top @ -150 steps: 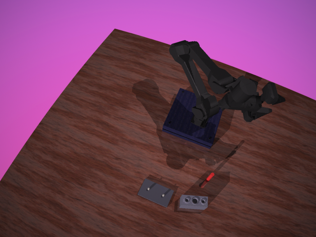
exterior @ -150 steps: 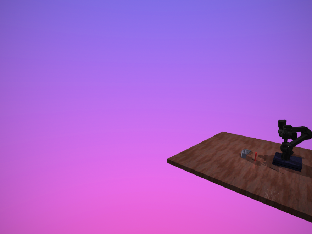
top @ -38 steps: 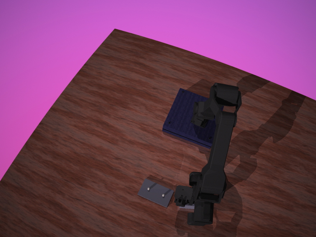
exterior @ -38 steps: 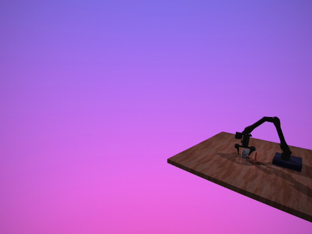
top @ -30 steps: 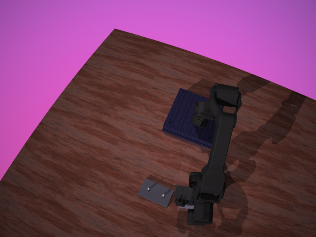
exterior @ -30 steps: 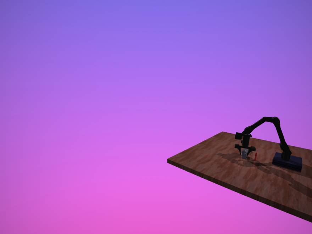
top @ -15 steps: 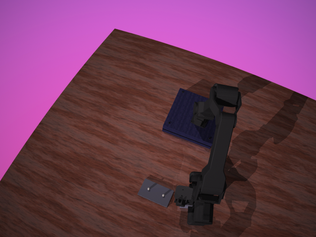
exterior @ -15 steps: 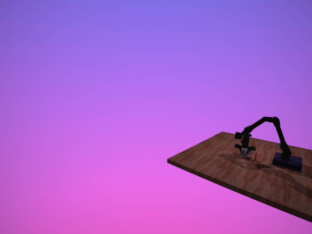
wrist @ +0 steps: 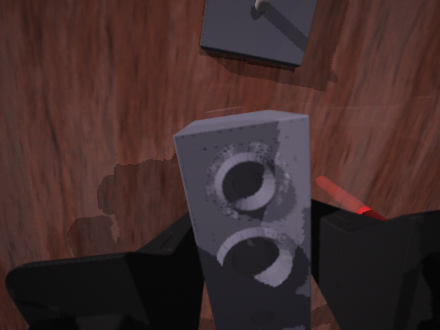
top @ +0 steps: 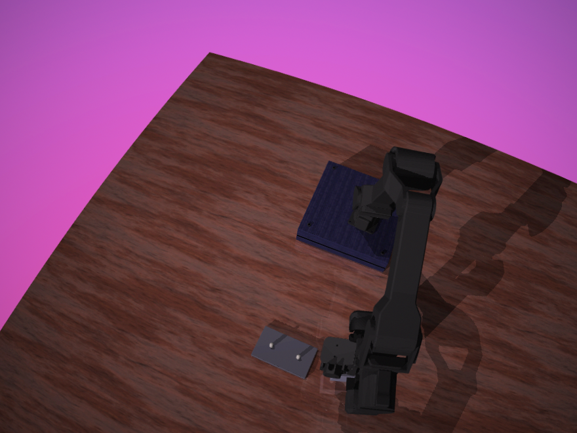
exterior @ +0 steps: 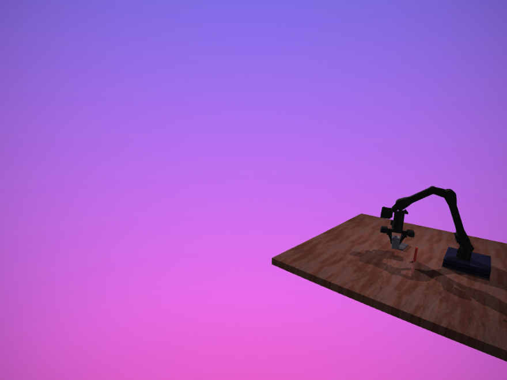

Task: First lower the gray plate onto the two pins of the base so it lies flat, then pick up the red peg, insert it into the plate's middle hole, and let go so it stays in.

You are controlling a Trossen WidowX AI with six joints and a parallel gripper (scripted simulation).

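Now: gripper tip 120 mm past the red peg, 20 mm to the right of it and 20 mm above it. From my gripper tip the other things lie so: gray plate (30 mm above).
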